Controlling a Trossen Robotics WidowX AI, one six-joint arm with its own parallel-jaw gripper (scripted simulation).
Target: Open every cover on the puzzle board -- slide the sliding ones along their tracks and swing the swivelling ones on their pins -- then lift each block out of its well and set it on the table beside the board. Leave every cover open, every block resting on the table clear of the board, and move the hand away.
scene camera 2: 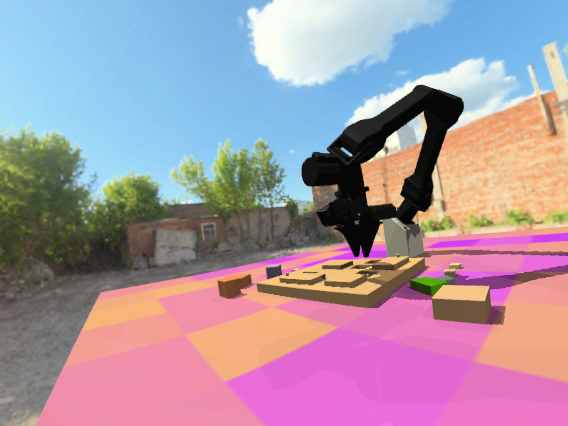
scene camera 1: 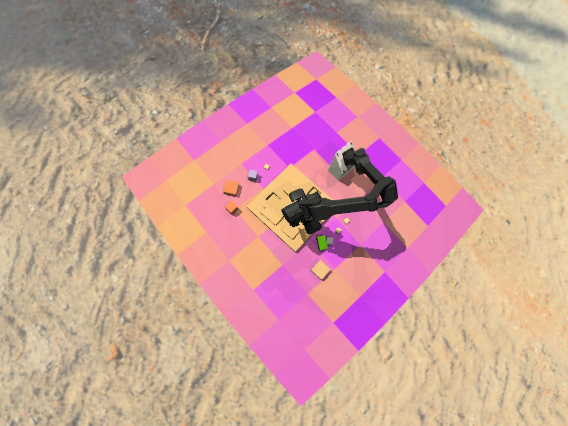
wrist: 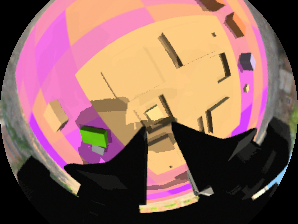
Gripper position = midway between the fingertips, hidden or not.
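Note:
My gripper (scene camera 2: pixel 361 257), (wrist: pixel 159 127) is here for me to see. So is a tan puzzle board (scene camera 1: pixel 273 194), (wrist: pixel 186 93), which I see in the wrist view just as I see my gripper there.

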